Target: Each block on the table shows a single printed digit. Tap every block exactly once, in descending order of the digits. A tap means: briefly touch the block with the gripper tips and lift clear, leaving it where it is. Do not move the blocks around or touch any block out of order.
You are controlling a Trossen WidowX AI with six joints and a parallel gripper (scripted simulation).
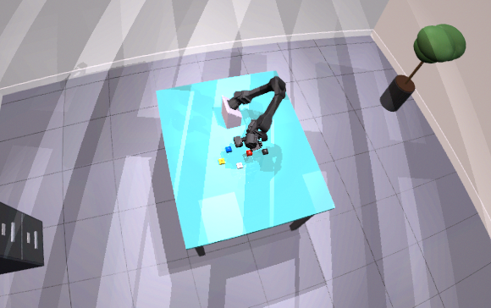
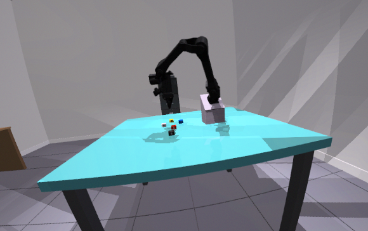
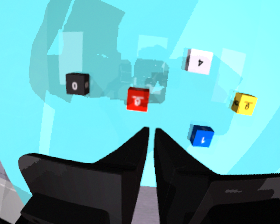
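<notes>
Right now my gripper tip is 12 cm above the red block, 2 cm to the right of it and 1 cm past it. Also, from my gripper tip: blue block 12 cm below, 9 cm to the right, 7 cm behind; then white block 12 cm below, 7 cm to the right, 5 cm ahead; then dark block 12 cm to the left, 12 cm below, 1 cm ahead.
</notes>
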